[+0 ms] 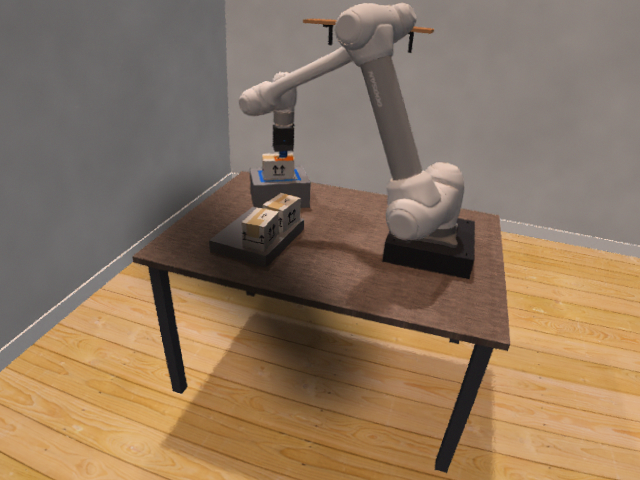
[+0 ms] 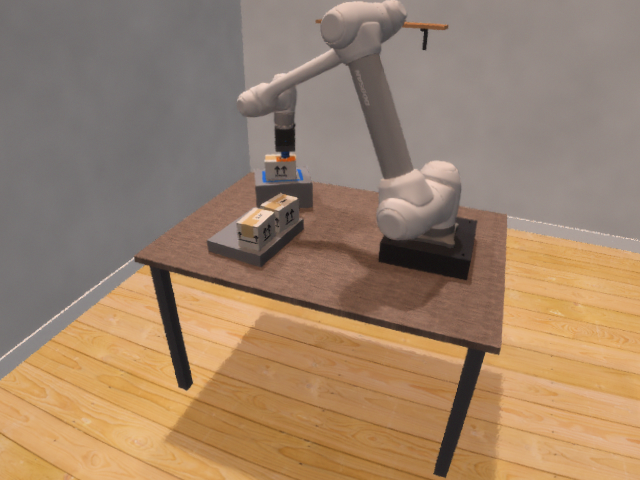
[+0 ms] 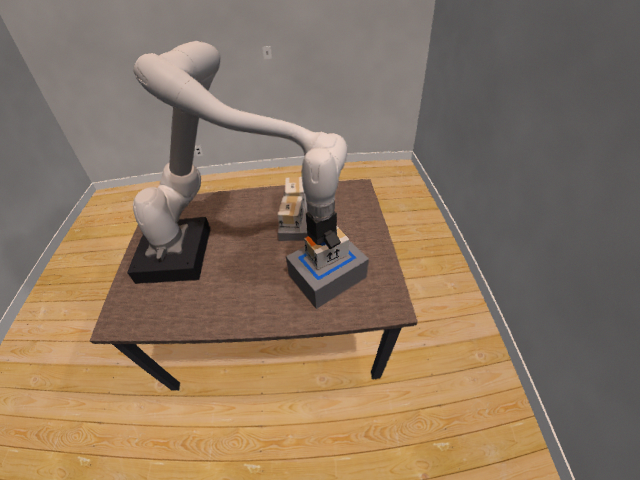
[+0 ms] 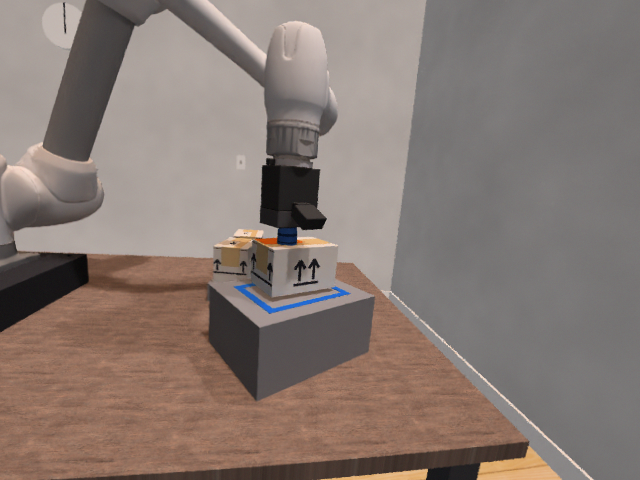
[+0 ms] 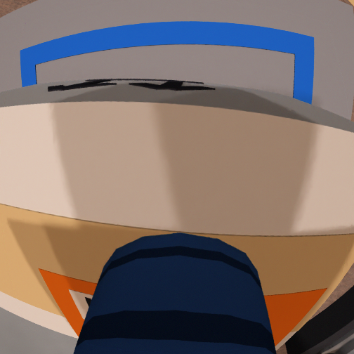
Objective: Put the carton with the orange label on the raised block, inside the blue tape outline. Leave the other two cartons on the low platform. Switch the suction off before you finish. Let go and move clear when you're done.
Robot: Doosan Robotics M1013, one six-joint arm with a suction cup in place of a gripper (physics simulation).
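Places are measured from the arm's base along level axes (x left, y back, z up), in millimetres.
Pixels of known places: hand, its tool point: [image 1: 282, 159] [image 2: 285, 159] [image 3: 322, 244] [image 4: 286, 250]; arm's base, origin of its link: [image 1: 433, 232] [image 2: 432, 232] [image 3: 167, 241].
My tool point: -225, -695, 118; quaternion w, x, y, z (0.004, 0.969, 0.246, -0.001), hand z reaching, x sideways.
Ahead of a thing's pixels: the offset from my tool point to its top centre, as dx, dy, dz. "spot": to the spot under its first point. Level surfaces: height alone.
The carton with the orange label {+14, -17, +13} [image 1: 278, 170] [image 2: 280, 170] [image 4: 305, 271] [image 5: 115, 160] is upright over the raised block [image 1: 281, 194] [image 2: 284, 195] [image 3: 336, 286] [image 4: 315, 343], within the blue tape outline {spot: -51, -44, -79} [image 3: 336, 267] [image 4: 310, 302] [image 5: 190, 32] on the visible sides. A thin shadow strip shows under its front edges; I cannot tell whether a small gap remains. My blue suction cup [image 1: 282, 153] [image 2: 285, 154] [image 4: 287, 236] touches its top at the label and is shut on it. The near plain carton {+459, +85, -53} [image 1: 258, 227] [image 2: 253, 227] and the far plain carton {+305, +110, -54} [image 1: 289, 210] [image 2: 281, 209] stand on the low platform {+379, +42, -152} [image 1: 232, 246] [image 2: 230, 248] [image 3: 291, 235].
The low platform with its two cartons is close to the raised block. The black robot base [image 1: 429, 257] [image 2: 423, 258] [image 3: 168, 271] stands at the other end of the brown table {dz -199} [image 1: 341, 258] [image 2: 320, 263] [image 3: 248, 304]. Walls stand beyond the table.
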